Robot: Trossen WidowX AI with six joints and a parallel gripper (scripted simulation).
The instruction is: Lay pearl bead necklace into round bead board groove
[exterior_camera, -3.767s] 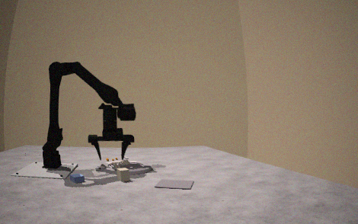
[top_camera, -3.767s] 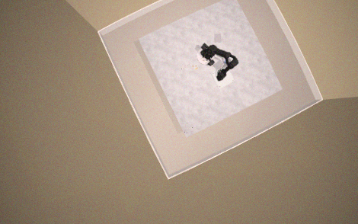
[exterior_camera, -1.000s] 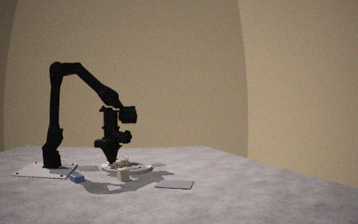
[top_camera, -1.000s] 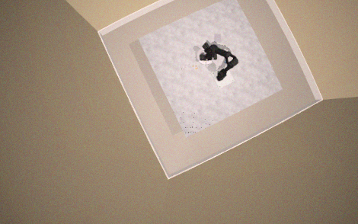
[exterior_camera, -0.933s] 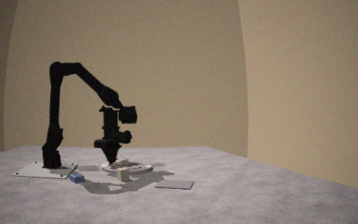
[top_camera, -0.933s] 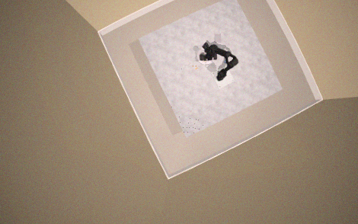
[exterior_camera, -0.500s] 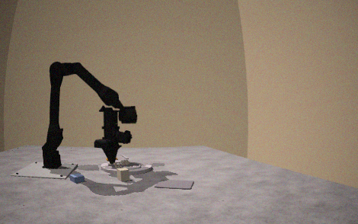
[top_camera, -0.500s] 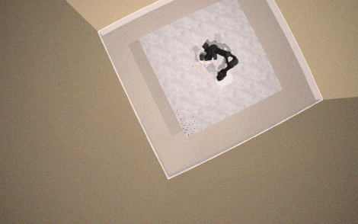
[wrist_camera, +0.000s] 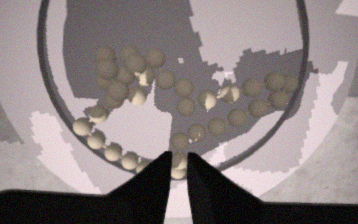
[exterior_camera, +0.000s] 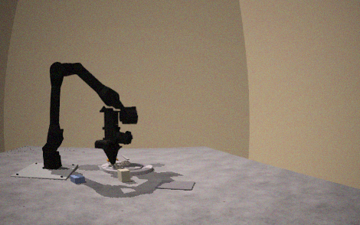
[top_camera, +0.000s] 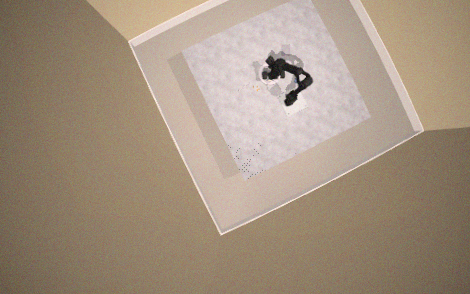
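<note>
Now: the round bead board 5 cm ahead of my gripper tip, 1 cm to the right of it and 1 cm below it. Round my gripper tip: flat grey plate 20 cm ahead, 24 cm to the right, 1 cm below; cream cube 5 cm ahead, 18 cm to the right; blue block 10 cm behind, 21 cm to the right, 1 cm below.
</note>
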